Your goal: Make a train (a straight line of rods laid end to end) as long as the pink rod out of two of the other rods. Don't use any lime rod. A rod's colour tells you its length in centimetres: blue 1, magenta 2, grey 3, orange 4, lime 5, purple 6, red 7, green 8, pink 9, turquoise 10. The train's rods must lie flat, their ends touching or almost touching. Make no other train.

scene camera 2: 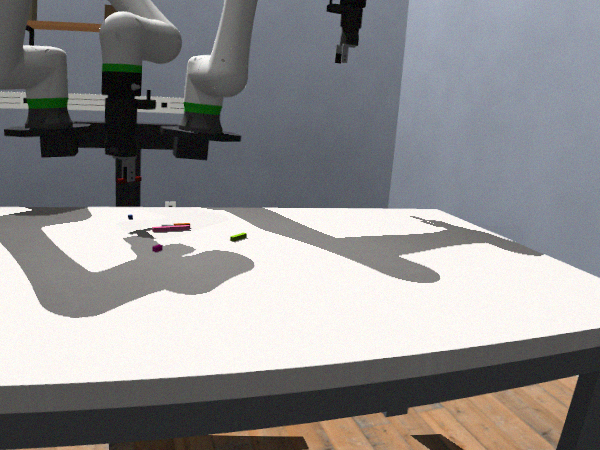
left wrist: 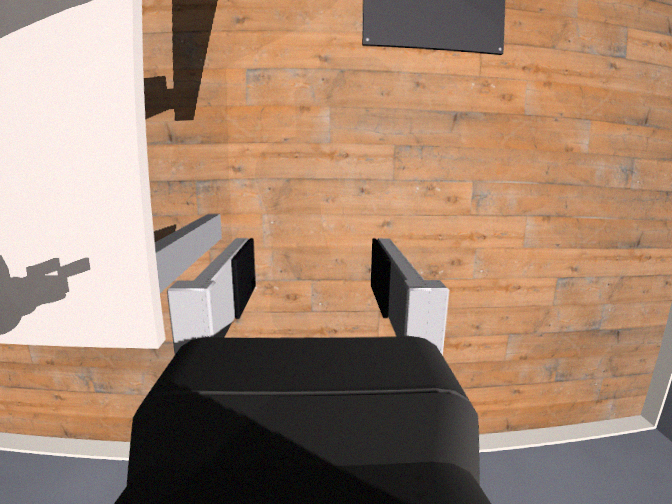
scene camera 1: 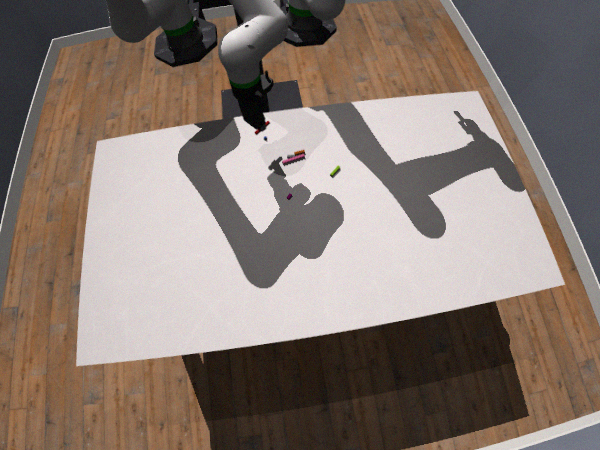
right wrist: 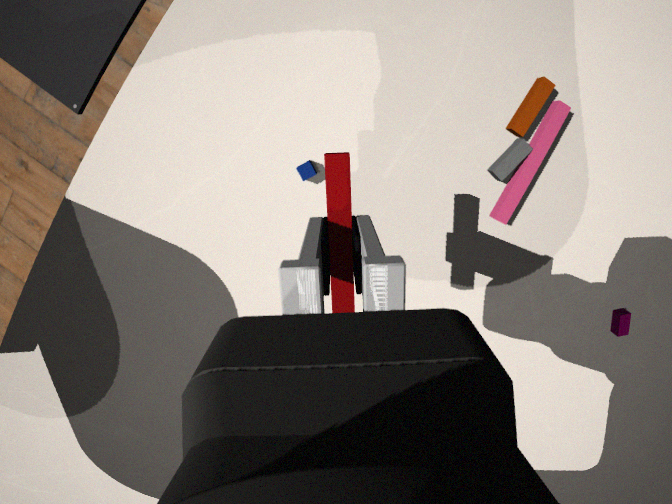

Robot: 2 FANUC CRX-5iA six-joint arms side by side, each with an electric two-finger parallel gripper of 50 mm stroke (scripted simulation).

Scene:
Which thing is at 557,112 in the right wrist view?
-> A pink rod.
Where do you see a grey rod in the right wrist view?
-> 519,149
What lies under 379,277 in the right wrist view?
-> My right gripper.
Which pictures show my left gripper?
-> Scene camera 2 and the left wrist view only.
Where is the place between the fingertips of my right gripper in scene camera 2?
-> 128,181

